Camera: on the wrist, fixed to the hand. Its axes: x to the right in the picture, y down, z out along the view.
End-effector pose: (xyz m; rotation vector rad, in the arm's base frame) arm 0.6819 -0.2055 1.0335 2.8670 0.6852 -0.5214
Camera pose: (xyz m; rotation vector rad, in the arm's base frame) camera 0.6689 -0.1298 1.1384 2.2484 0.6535 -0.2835
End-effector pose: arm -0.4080 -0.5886 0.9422 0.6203 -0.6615 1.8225
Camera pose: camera -0.3511 -0.5043 0.8611 0.2133 -1.2230 1.4972
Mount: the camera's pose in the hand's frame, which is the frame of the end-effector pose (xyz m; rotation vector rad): -0.0181 -0.0665 -0.1103 -0.6482 -0.0432 0.0297
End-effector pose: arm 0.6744 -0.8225 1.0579 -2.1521 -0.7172 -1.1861
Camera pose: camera 0.5585 -0.8570 1.1057 -2.6989 -0.3338 -1.5077
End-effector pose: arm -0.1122 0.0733 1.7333 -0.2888 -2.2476 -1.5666
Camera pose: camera -0.0998 -0.0524 1.7023 -0.5263 -1.6856 -2.2494
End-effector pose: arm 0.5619 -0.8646 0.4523 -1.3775 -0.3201 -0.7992
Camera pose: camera 0.4780 -0.9627 0.4681 -2.0003 -0.0676 -0.8889
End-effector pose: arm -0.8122 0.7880 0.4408 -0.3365 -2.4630 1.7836
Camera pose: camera -0.7818 0.8665 0.5399 0.3612 2.9345 -0.9258
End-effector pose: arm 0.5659 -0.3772 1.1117 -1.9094 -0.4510 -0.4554
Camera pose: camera 0.5052 -0.4577 1.1939 -2.5493 -0.3217 -0.5897
